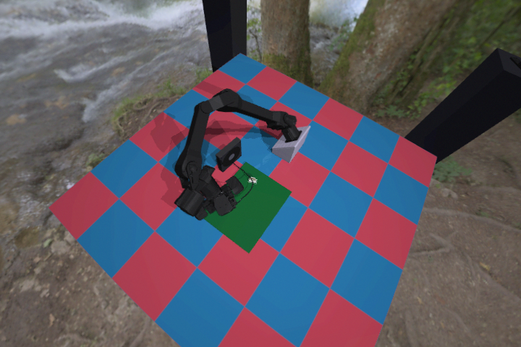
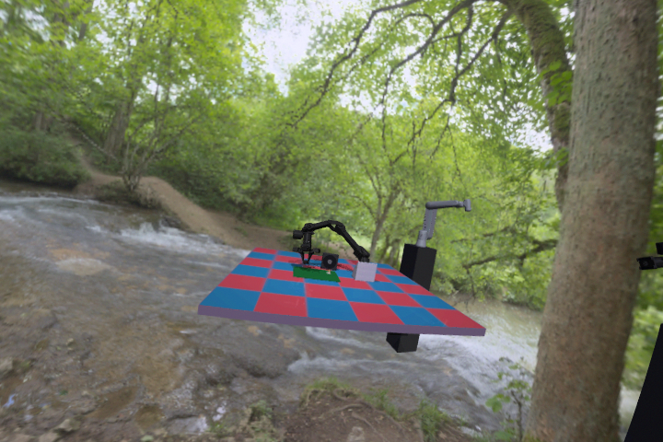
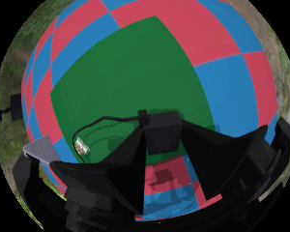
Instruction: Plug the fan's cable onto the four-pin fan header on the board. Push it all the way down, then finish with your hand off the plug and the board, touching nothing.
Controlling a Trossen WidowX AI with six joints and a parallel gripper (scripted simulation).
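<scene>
The green board is 7 cm behind my gripper tip, 6 cm to the left of it and 7 cm below it. The rest, counted from my gripper tip: black fan (20 cm behind, 9 cm to the right); then black plug (1 cm to the right); then four-pin header (17 cm behind, 3 cm to the left, 6 cm below).
</scene>
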